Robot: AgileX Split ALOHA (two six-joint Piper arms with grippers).
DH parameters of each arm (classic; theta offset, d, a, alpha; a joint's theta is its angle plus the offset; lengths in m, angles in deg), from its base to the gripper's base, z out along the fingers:
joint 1: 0 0.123 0 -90
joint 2: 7.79 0 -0.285 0
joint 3: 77.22 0 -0.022 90
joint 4: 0 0.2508 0 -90
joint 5: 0 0 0.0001 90
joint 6: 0 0.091 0 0
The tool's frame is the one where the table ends.
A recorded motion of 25 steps. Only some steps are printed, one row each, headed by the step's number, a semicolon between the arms.
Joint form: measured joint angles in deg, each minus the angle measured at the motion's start. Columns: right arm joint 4, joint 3, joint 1, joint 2, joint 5, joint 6; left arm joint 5, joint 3, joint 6, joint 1, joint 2, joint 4.
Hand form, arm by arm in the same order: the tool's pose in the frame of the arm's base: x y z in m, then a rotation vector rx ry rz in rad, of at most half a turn. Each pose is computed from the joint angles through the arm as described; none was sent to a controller.
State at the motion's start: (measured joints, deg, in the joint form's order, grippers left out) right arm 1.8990 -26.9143 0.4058 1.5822 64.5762 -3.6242; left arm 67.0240 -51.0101 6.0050 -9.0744 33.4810 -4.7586
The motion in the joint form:
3: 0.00 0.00 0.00 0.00 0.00 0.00; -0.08 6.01 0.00 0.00 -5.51 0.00
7: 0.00 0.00 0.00 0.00 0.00 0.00; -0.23 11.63 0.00 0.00 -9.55 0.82
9: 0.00 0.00 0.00 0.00 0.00 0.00; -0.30 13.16 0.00 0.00 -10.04 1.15
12: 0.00 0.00 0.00 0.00 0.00 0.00; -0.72 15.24 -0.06 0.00 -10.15 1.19
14: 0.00 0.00 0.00 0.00 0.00 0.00; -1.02 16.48 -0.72 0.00 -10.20 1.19
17: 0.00 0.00 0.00 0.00 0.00 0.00; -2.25 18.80 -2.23 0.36 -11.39 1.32
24: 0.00 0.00 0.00 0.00 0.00 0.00; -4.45 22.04 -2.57 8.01 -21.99 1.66
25: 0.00 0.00 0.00 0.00 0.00 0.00; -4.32 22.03 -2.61 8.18 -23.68 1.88
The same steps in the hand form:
3: -0.0007 0.0027 0.2638 -0.0780 2.1667 0.0084; 0.0554 -0.0159 0.3399 0.3080 2.3344 -0.1321
7: -0.0007 0.0027 0.2638 -0.0780 2.1667 0.0084; 0.0461 -0.0132 0.3153 0.3102 2.3596 -0.1136
9: -0.0007 0.0027 0.2638 -0.0780 2.1667 0.0084; 0.0457 -0.0126 0.3080 0.3118 2.3765 -0.1061
12: -0.0007 0.0027 0.2638 -0.0780 2.1667 0.0084; 0.0470 -0.0128 0.2980 0.3124 2.4038 -0.1053
14: -0.0007 0.0027 0.2638 -0.0780 2.1667 0.0084; 0.0478 -0.0129 0.2920 0.2995 2.4214 -0.1103
17: -0.0007 0.0027 0.2638 -0.0780 2.1667 0.0084; 0.0468 -0.0122 0.2823 0.2584 2.4249 -0.1162
24: -0.0007 0.0027 0.2638 -0.0780 2.1667 0.0084; 0.0237 -0.0048 0.2747 0.0862 2.2680 -0.0458
25: -0.0007 0.0027 0.2638 -0.0780 2.1667 0.0084; 0.0191 -0.0044 0.2752 0.0822 2.2408 -0.0389

